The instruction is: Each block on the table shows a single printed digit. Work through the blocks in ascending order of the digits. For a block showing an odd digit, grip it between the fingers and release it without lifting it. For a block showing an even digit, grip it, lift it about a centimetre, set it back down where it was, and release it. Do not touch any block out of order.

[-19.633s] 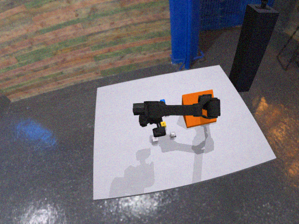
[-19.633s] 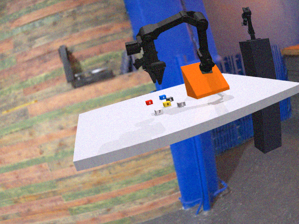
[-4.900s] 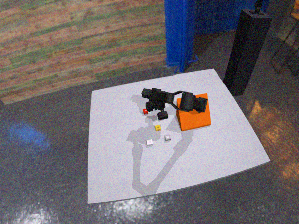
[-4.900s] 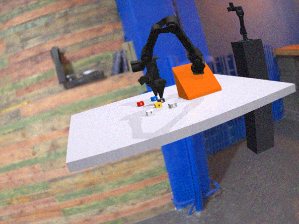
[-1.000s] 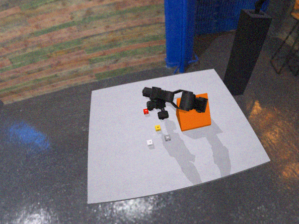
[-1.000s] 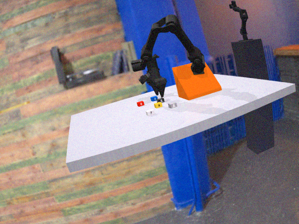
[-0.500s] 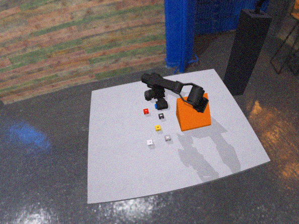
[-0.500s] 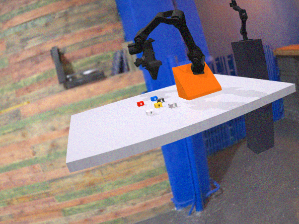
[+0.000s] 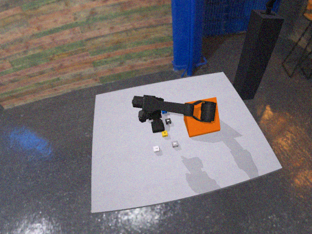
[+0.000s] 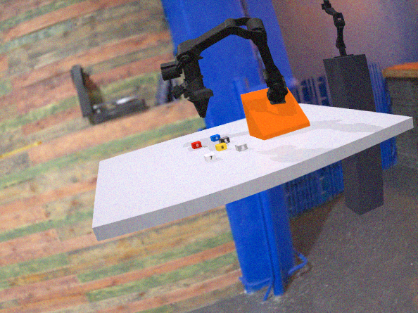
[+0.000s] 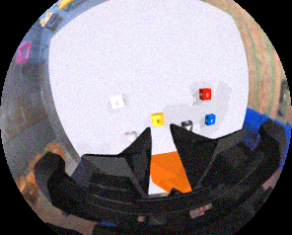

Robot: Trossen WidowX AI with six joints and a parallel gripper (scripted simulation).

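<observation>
Right now my gripper tip is 2 cm short of the white block, 9 cm to the right of it and 12 cm above it. From my gripper tip the other things lie so: grey block 9 cm behind, 7 cm to the left, 12 cm below; then yellow block 4 cm behind, 1 cm to the right, 12 cm below; then black block 7 cm behind, 11 cm to the right, 12 cm below.
</observation>
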